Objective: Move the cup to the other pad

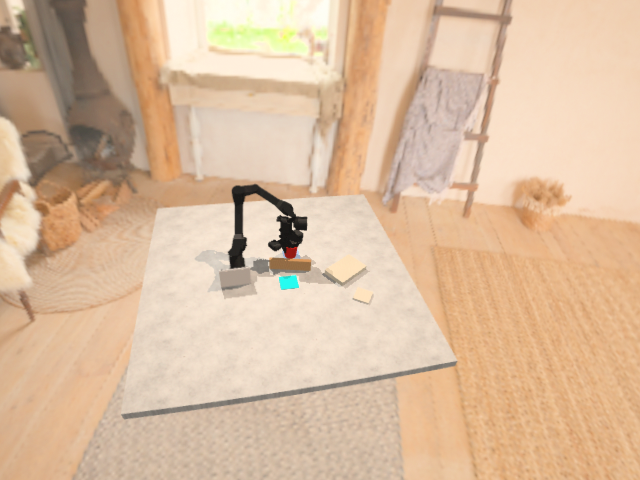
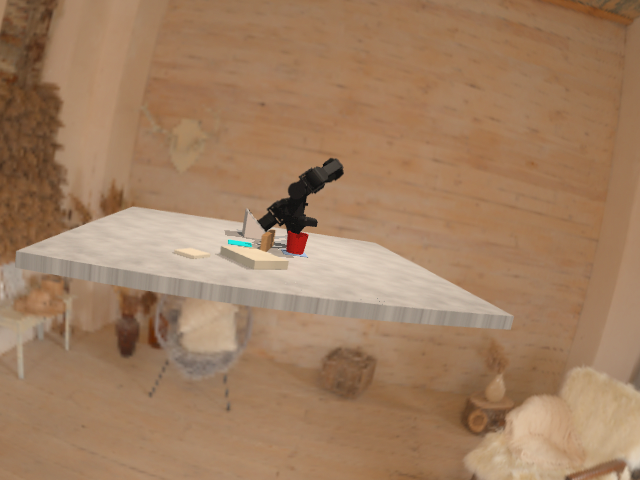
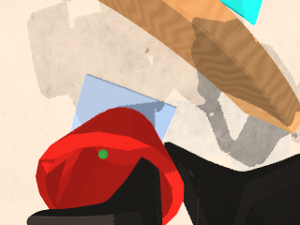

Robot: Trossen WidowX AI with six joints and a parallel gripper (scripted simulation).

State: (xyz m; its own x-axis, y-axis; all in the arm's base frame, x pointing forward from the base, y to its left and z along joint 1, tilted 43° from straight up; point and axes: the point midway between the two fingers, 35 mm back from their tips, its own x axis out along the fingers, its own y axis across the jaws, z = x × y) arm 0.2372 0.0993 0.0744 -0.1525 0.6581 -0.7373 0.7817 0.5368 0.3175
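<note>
Right now my gripper tip is 3 cm short of the green marble, 4 cm to the right of it and 2 cm above it. From my gripper tip the other things lie so: blue pad: 3 cm ahead, 2 cm to the left, 4 cm below; red cup: 2 cm ahead, 2 cm to the left; wooden bar: 2 cm ahead, 8 cm to the right, 2 cm below.
</note>
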